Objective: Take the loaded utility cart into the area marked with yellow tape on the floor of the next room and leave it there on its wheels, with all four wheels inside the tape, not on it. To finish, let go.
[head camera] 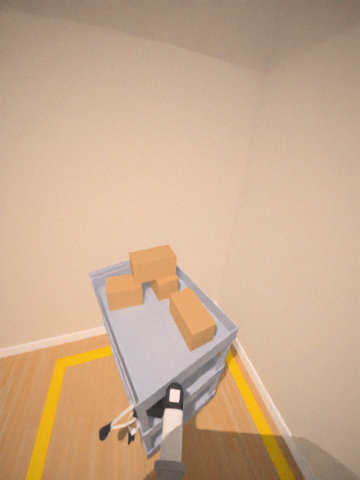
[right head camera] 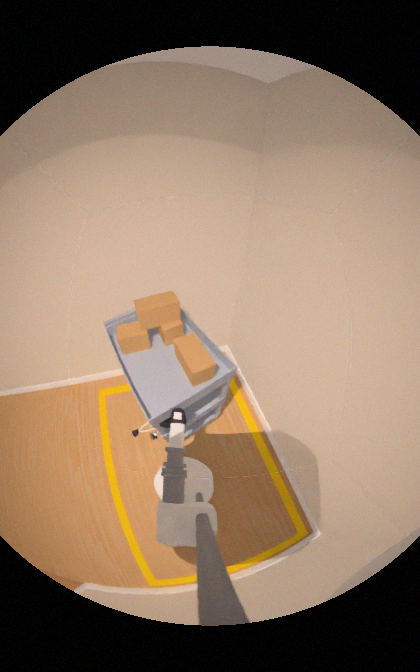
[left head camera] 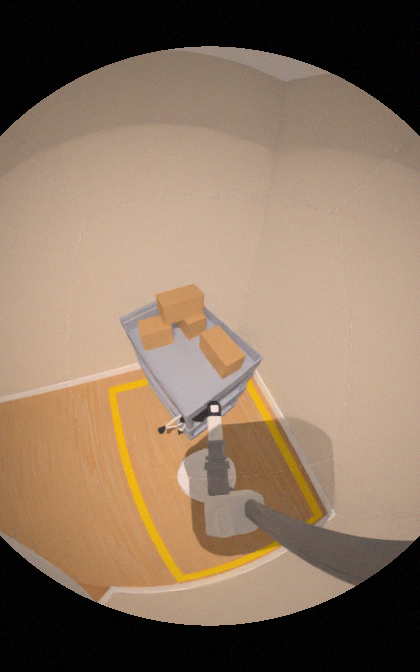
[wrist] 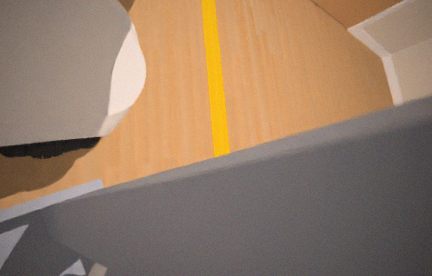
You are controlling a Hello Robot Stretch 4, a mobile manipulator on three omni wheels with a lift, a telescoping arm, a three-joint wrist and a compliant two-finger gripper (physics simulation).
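Frame: origin at the robot's base, x ahead, y left, z up, level; centimetres.
Seen in the pictures: gripper, fingertip midpoint: (head camera: pixel 114 439).
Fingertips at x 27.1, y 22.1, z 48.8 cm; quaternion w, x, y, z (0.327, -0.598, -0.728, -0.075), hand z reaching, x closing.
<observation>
A point is followed by its place in that frame.
The grey utility cart (head camera: pixel 145 345) @[z 76.6, x 48.9, y 13.0 cm] (left head camera: pixel 175 370) (right head camera: pixel 152 380) stands upright near the room corner, turned at an angle to the yellow tape (head camera: pixel 48 425) @[z -2.7, x 38.7, y 74.5 cm] (left head camera: pixel 131 472) (right head camera: pixel 111 470) (wrist: pixel 216 85) @[z -2.7, x -29.8, y 51.7 cm]. Several brown boxes lie on its top tray. Its near end stands over floor inside the outline; its far end hides part of the far tape. Its wheels are hidden, so I cannot tell where they stand. My gripper (head camera: pixel 118 436) @[z 48.8, x 27.1, y 22.1 cm] (left head camera: pixel 171 430) (right head camera: pixel 145 434) is open, its fingers apart beside the cart's near left corner, the wrist against or close to the near end. A grey cart panel (wrist: pixel 260 215) fills the lower wrist view.
The right wall (head camera: pixel 305 280) @[z 95.6, x 73.9, y -57.9 cm] (left head camera: pixel 310 280) rises close beside the cart and the right tape line. The far wall (head camera: pixel 115 175) @[z 130.7, x 107.4, y 39.0 cm] stands behind the cart. My base (left head camera: pixel 232 515) (right head camera: pixel 186 522) (wrist: pixel 50 70) @[z 18.7, x 6.4, y 3.1 cm] is inside the tape outline, behind the cart. Another wall edge with white skirting (wrist: pixel 390 77) @[z 0.5, x -168.6, y 254.7 cm] shows in the wrist view.
</observation>
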